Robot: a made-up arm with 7 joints. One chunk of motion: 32 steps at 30 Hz.
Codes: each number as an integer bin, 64 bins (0 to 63) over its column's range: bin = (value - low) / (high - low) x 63, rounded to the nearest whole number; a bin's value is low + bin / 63 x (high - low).
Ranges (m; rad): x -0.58..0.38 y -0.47..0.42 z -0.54..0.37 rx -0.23..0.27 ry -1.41..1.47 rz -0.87..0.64
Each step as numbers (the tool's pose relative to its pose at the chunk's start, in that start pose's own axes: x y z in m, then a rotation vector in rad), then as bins.
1 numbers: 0.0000 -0.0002 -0.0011 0.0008 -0.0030 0.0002
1 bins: 38 33 37 29 31 36
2 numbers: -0.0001 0.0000 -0.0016 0.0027 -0.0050 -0.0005
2 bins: 38 33 37 29 31 36
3 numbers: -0.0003 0.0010 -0.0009 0.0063 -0.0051 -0.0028
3 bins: 38 33 37 30 31 36
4 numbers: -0.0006 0.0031 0.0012 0.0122 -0.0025 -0.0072
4 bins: 38 33 37 31 31 36
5 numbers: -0.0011 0.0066 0.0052 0.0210 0.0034 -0.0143
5 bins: 38 34 38 32 31 36
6 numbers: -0.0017 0.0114 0.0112 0.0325 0.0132 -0.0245
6 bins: 38 34 38 33 31 35
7 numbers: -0.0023 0.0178 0.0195 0.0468 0.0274 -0.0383
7 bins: 38 35 39 35 31 35
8 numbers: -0.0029 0.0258 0.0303 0.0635 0.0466 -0.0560
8 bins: 38 35 39 37 32 34
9 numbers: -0.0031 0.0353 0.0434 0.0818 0.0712 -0.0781
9 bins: 38 36 40 39 32 33
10 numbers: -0.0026 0.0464 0.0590 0.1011 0.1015 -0.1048
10 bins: 38 37 41 42 33 32
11 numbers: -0.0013 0.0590 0.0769 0.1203 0.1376 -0.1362
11 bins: 38 37 43 44 34 31
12 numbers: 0.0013 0.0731 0.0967 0.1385 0.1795 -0.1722
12 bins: 38 38 44 46 35 29
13 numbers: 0.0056 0.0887 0.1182 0.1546 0.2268 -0.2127
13 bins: 38 40 46 48 36 27
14 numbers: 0.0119 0.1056 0.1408 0.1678 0.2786 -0.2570
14 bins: 39 41 47 50 37 26
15 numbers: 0.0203 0.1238 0.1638 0.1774 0.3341 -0.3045
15 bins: 39 42 49 51 38 24
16 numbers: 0.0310 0.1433 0.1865 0.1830 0.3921 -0.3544
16 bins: 40 43 50 52 39 22
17 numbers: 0.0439 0.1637 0.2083 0.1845 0.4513 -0.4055
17 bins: 41 45 52 52 41 19
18 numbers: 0.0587 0.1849 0.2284 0.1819 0.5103 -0.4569
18 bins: 42 46 53 52 42 17
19 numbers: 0.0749 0.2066 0.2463 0.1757 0.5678 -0.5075
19 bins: 43 48 54 51 43 15
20 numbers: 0.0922 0.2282 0.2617 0.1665 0.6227 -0.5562
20 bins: 44 49 56 50 44 13
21 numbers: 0.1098 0.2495 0.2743 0.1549 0.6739 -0.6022
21 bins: 45 51 56 48 46 11
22 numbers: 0.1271 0.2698 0.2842 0.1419 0.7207 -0.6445
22 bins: 46 52 57 47 47 9
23 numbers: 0.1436 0.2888 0.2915 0.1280 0.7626 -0.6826
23 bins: 47 54 58 45 48 8
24 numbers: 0.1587 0.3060 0.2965 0.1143 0.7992 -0.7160
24 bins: 48 55 58 43 48 6
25 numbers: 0.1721 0.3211 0.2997 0.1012 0.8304 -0.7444
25 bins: 49 56 58 42 49 5
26 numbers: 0.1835 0.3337 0.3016 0.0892 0.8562 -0.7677
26 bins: 50 57 58 40 50 4
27 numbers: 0.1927 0.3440 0.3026 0.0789 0.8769 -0.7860
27 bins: 51 58 58 39 50 4
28 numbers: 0.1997 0.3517 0.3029 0.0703 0.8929 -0.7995
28 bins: 51 58 58 38 50 3
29 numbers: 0.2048 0.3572 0.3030 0.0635 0.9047 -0.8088
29 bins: 52 59 58 37 51 3
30 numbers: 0.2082 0.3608 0.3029 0.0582 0.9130 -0.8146
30 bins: 52 59 58 36 51 2
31 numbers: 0.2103 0.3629 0.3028 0.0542 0.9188 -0.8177
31 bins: 52 59 58 36 51 2
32 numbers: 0.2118 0.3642 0.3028 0.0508 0.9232 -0.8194
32 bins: 52 59 58 35 51 2
